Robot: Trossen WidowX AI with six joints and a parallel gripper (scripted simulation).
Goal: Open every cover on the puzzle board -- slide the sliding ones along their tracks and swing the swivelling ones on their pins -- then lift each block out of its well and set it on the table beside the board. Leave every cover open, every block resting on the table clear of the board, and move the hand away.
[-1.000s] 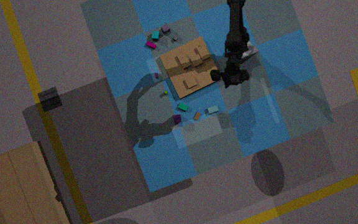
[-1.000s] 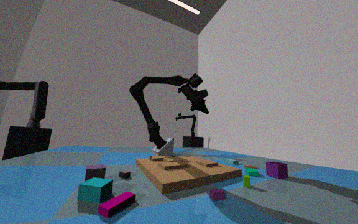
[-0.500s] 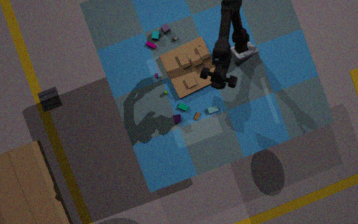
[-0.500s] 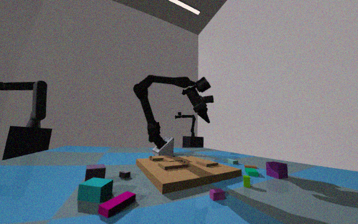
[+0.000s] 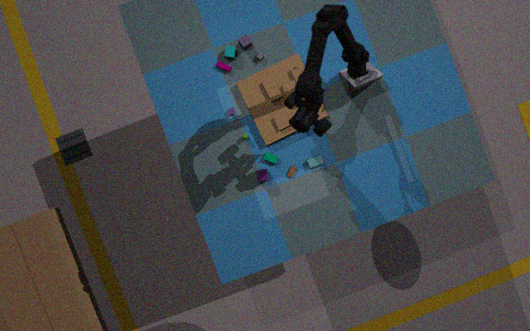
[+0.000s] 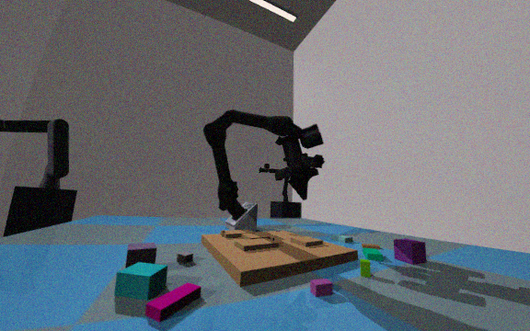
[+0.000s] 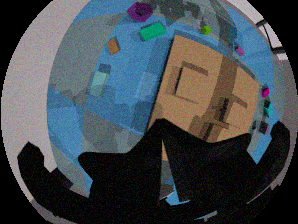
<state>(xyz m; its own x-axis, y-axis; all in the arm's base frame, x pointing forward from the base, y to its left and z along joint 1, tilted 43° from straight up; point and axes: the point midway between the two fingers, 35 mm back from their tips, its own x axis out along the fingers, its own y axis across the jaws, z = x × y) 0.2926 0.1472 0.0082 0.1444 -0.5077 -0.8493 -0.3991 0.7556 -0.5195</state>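
The lime block lies 23 cm ahead of my gripper tip, 4 cm to the right of it and 12 cm below it. From my gripper tip the other things lie so: green block (17 cm ahead, 8 cm to the left, 13 cm below); wooden bar (10 cm ahead, 17 cm to the left, 13 cm below); pale teal block (17 cm to the left, 13 cm below).
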